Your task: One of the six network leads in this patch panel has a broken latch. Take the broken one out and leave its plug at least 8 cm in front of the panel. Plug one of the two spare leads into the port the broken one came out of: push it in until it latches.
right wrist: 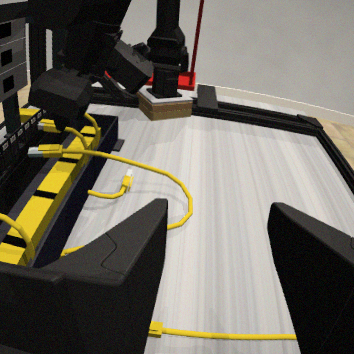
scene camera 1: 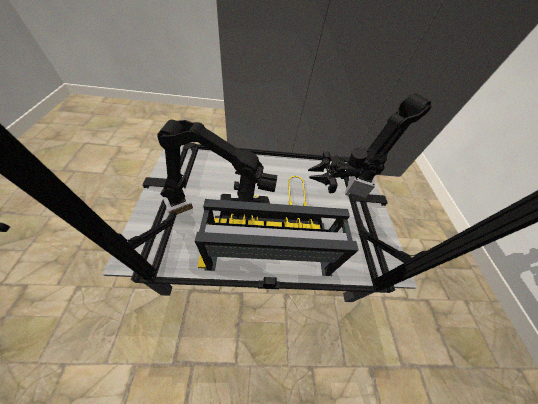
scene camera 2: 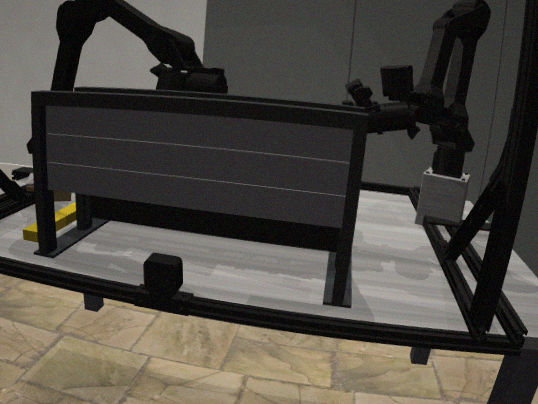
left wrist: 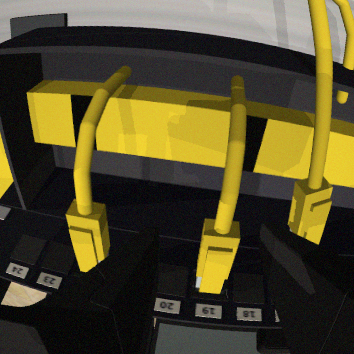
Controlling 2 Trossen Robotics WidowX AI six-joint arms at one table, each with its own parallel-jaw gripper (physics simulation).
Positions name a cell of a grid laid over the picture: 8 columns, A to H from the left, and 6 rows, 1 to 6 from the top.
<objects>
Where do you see a patch panel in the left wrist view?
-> D6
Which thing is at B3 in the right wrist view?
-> My left gripper.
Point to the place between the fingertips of my right gripper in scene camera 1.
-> E3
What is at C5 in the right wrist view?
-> My right gripper.
</objects>
